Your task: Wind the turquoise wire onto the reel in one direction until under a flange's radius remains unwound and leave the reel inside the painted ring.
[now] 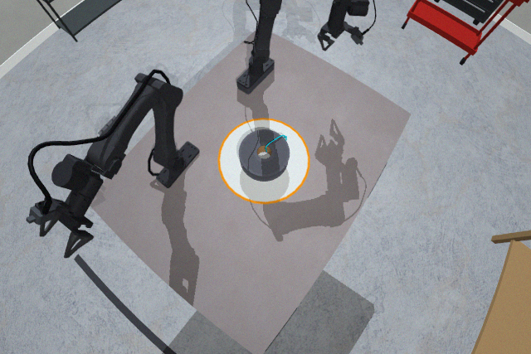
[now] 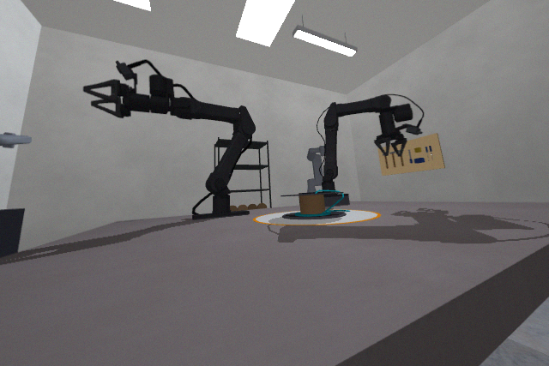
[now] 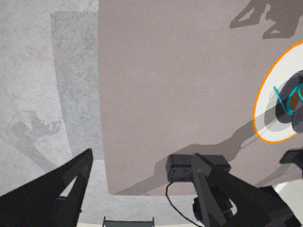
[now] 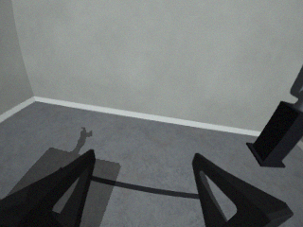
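Note:
My right gripper is now 610 mm to the right of the reel, 350 mm above it and 200 mm short of it. Also, from my right hand: orange painted ring (610 mm to the left, 380 mm below, 200 mm ahead).

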